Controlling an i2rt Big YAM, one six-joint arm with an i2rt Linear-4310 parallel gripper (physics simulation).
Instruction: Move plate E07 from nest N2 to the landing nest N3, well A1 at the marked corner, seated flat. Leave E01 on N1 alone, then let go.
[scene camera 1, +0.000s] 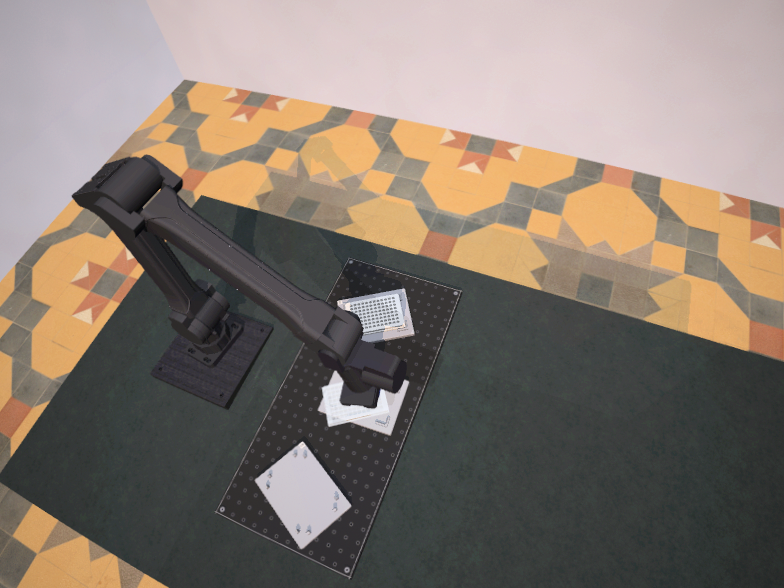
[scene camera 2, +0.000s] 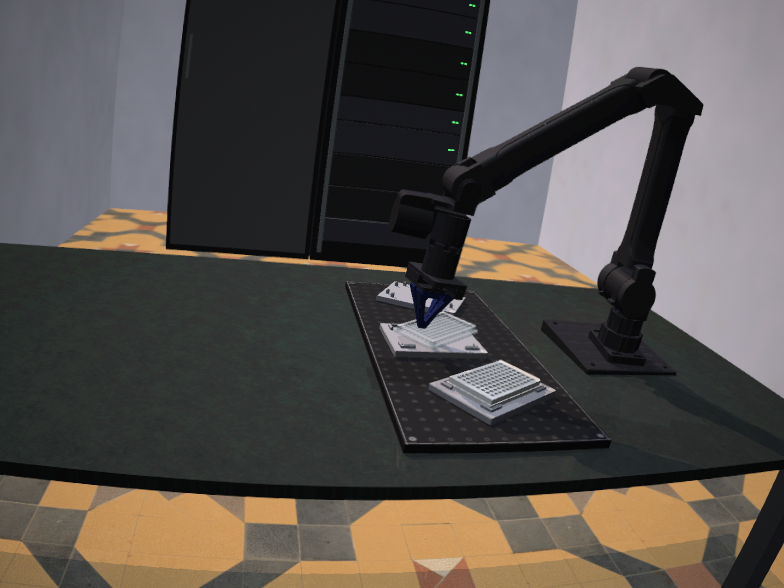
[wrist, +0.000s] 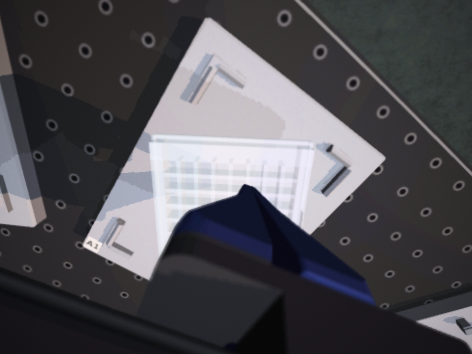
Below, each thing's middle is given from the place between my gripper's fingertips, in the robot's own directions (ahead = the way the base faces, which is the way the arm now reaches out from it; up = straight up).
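Labels:
Clear well plate (scene camera 2: 445, 328): my gripper 10 mm above it, 30 mm past it, 20 mm to the left of it.

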